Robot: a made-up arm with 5 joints. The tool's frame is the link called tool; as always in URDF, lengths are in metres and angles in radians.
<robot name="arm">
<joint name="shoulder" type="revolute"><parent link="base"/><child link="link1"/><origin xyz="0.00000 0.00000 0.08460" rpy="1.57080 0.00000 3.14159"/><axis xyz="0 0 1"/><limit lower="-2.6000" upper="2.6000"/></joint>
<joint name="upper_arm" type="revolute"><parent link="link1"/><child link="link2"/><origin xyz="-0.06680 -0.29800 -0.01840" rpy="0.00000 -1.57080 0.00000"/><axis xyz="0 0 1"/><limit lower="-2.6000" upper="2.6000"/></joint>
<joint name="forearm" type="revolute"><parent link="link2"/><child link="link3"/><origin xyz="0.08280 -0.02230 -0.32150" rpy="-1.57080 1.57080 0.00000"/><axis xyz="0 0 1"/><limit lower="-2.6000" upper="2.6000"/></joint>
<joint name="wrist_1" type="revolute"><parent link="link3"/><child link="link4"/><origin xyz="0.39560 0.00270 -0.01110" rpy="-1.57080 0.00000 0.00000"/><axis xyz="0 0 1"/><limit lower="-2.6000" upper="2.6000"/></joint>
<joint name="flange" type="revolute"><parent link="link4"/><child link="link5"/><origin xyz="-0.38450 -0.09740 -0.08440" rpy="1.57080 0.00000 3.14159"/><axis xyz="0 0 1"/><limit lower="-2.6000" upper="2.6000"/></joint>
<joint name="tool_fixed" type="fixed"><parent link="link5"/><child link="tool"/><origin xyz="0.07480 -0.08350 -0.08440" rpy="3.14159 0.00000 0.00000"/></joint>
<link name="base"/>
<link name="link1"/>
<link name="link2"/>
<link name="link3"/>
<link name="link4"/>
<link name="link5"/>
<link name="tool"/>
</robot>
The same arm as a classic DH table. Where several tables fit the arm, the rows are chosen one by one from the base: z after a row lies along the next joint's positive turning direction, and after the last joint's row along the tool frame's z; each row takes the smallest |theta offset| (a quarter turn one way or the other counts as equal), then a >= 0, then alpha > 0; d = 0 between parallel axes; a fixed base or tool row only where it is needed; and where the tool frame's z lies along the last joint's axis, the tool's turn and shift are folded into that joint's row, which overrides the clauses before.
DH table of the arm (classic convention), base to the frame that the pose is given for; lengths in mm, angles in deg. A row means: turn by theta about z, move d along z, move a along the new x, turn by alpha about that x. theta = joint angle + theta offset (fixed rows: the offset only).
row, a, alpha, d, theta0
base (fixed), 0, -90, 84.6, 0
shoulder, 298, 90, -18.4, 90
upper_arm, 82.8, -90, -254.7, 90
forearm, 395.6, -90, -33.4, 90
wrist_1, -384.5, -90, -81.7, 0
flange, -112.1, 180, 0, -48.15
tool (fixed), 0, 0, 181.8, 131.85
Joint limits (deg, base to tool): -148.97..148.97 -148.97..148.97 -148.97..148.97 -148.97..148.97 -148.97..148.97

